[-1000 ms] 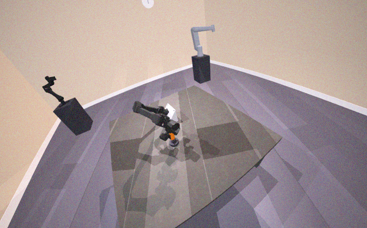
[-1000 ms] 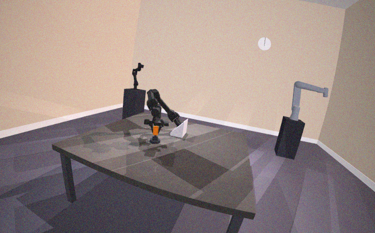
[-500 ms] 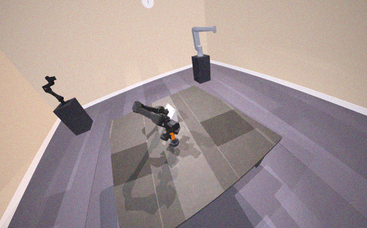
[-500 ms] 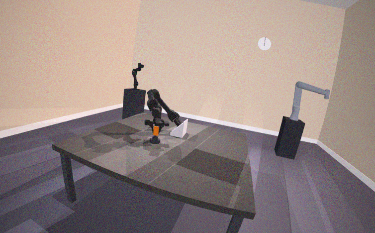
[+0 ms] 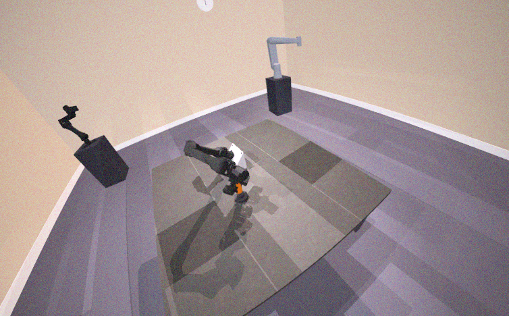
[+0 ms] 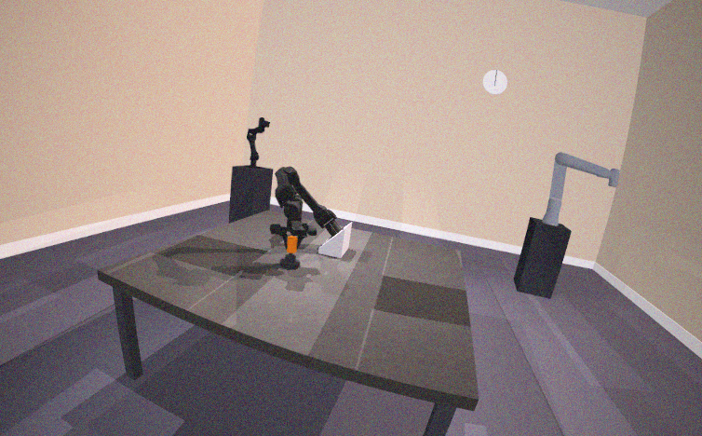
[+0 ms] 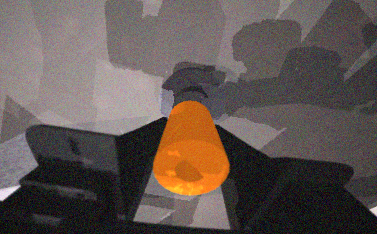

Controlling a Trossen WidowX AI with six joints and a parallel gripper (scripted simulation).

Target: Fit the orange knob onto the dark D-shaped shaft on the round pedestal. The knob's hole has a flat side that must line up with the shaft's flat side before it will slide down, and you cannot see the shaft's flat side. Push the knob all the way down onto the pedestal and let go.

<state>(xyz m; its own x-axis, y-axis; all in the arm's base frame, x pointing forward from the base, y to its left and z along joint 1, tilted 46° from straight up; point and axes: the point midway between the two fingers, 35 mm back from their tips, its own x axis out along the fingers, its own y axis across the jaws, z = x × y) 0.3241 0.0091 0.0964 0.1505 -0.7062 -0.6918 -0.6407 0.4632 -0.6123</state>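
Now: gripper tip 4 cm above the round pedestal. Also, from my gripper tip: orange knob: 2 cm above.
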